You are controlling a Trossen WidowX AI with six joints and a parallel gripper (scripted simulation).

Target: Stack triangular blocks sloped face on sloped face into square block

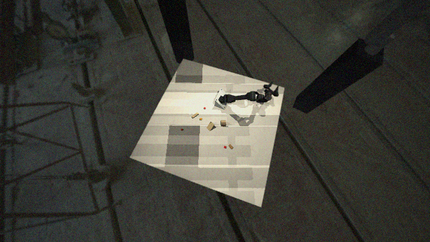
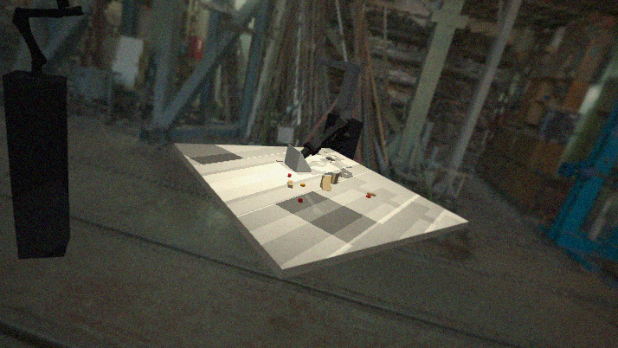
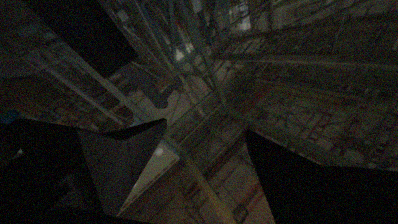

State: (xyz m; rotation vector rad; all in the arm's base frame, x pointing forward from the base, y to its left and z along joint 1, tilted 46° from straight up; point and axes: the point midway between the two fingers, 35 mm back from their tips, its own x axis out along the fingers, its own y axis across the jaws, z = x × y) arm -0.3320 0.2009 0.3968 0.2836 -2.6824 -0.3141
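Now: the brown wooden triangular block 660 mm ahead of my gripper tip, 390 mm to the right of it and 190 mm below it. Round my gripper tip: small yellow block: 640 mm ahead, 530 mm to the right, 200 mm below; then tan block: 640 mm ahead, 600 mm to the right, 200 mm below.
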